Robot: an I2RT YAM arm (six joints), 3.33 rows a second.
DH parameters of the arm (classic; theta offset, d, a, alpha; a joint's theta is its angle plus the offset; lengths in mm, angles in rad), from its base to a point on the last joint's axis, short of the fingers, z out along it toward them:
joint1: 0 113.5 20 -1.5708
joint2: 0 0 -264 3.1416
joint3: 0.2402 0 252.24 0
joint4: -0.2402 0 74 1.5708
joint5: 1.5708 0 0 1.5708
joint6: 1.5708 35.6 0 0
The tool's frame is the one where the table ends.
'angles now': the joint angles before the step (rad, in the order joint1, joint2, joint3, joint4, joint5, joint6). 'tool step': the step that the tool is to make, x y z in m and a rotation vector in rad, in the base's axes. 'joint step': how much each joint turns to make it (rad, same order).
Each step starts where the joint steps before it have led.
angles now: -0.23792, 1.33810, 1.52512, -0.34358, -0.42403, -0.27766
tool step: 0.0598, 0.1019, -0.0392, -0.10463, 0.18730, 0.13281
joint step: 0.35311, 0.19643, 0.09100, -0.09411, 0.24096, -0.05926
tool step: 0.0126, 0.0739, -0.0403, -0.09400, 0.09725, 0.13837
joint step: 0.19801, 0.10081, -0.01300, -0.00705, 0.08301, -0.04143
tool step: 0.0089, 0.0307, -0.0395, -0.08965, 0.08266, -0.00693
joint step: 0.07499, 0.07908, -0.02917, -0.00064, 0.09878, -0.00665
